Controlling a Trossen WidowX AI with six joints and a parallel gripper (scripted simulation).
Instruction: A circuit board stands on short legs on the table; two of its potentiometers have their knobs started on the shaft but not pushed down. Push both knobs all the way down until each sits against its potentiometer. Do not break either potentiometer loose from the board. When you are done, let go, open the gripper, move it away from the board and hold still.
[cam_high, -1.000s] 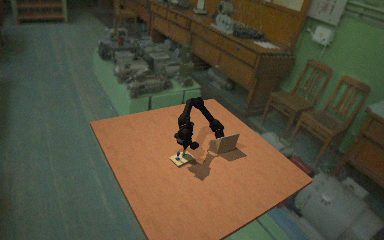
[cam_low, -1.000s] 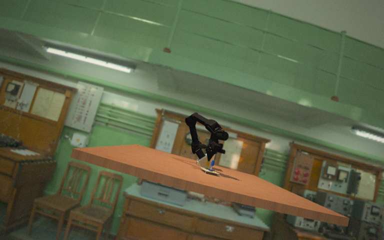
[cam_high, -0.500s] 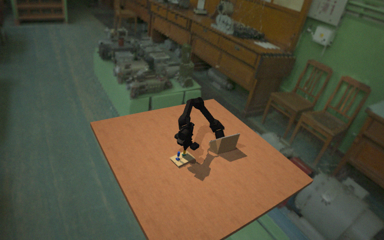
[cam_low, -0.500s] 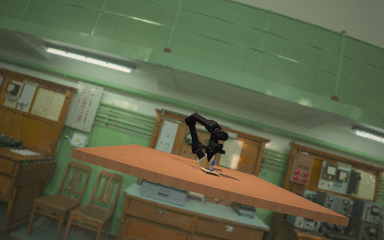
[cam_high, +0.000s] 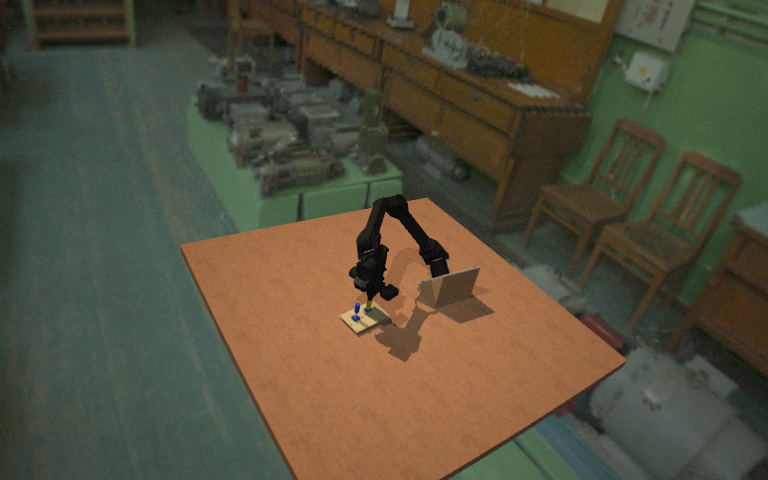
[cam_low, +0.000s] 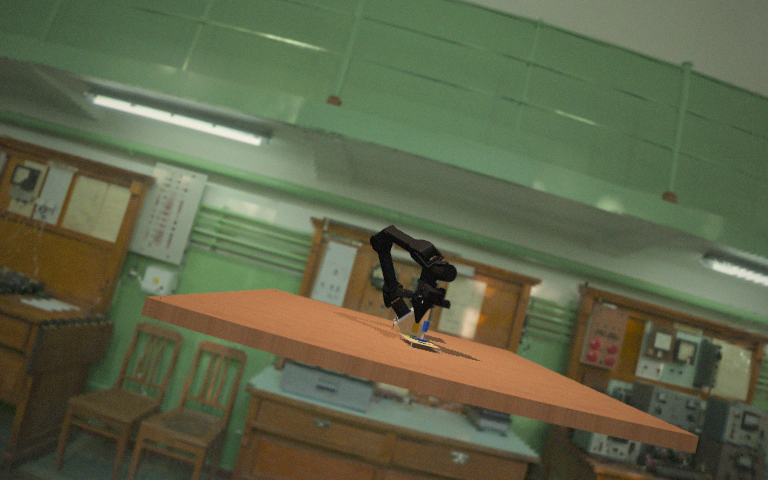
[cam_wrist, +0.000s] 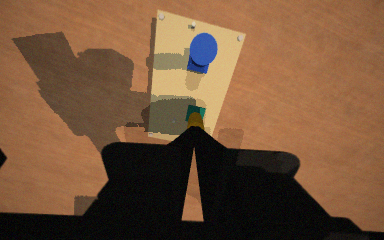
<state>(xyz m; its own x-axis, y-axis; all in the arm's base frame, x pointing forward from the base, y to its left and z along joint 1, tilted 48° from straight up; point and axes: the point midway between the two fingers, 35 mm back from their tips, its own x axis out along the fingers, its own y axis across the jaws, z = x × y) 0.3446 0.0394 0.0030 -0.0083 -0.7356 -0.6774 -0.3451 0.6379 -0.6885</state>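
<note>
The yellow knob is 20 mm below my gripper tip. The rest, counted from my gripper tip: blue knob: 60 mm ahead, 20 mm to the left.
</note>
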